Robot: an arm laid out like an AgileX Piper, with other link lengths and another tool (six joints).
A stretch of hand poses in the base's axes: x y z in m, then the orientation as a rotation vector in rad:
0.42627, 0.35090, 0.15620, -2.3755, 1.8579, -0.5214
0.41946, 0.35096, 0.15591, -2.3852, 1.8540, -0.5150
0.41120, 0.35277, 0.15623, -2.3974, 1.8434, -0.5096
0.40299, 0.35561, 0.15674, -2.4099, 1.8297, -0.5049
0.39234, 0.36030, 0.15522, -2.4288, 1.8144, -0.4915
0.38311, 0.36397, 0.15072, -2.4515, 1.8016, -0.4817
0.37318, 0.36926, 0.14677, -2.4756, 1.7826, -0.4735
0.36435, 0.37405, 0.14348, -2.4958, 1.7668, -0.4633
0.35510, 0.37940, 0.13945, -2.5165, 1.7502, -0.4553
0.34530, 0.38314, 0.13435, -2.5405, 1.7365, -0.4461
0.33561, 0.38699, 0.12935, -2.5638, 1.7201, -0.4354
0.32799, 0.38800, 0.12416, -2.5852, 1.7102, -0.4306
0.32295, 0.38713, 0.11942, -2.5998, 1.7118, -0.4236
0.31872, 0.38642, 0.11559, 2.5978, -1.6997, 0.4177
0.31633, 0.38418, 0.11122, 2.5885, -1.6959, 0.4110
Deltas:
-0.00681, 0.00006, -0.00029, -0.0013, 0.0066, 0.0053
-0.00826, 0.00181, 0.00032, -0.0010, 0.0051, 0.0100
-0.00821, 0.00284, 0.00051, -0.0006, 0.0039, 0.0118
-0.01065, 0.00469, -0.00152, 0.0003, 0.0106, 0.0149
-0.00923, 0.00367, -0.00450, -0.0050, 0.0122, 0.0141
-0.00993, 0.00529, -0.00395, -0.0047, 0.0103, 0.0180
-0.00883, 0.00479, -0.00329, -0.0025, 0.0102, 0.0151
-0.00925, 0.00535, -0.00403, -0.0039, 0.0094, 0.0155
-0.00980, 0.00374, -0.00510, -0.0067, 0.0127, 0.0145
-0.00969, 0.00385, -0.00500, -0.0048, 0.0123, 0.0158
-0.00762, 0.00101, -0.00519, -0.0088, 0.0107, 0.0112
-0.00504, -0.00087, -0.00474, -0.0073, 0.0115, 0.0026
-0.00423, -0.00071, -0.00383, -0.0067, 0.0080, 0.0044
-0.00239, -0.00224, -0.00437, -0.0068, 0.0085, -0.0027

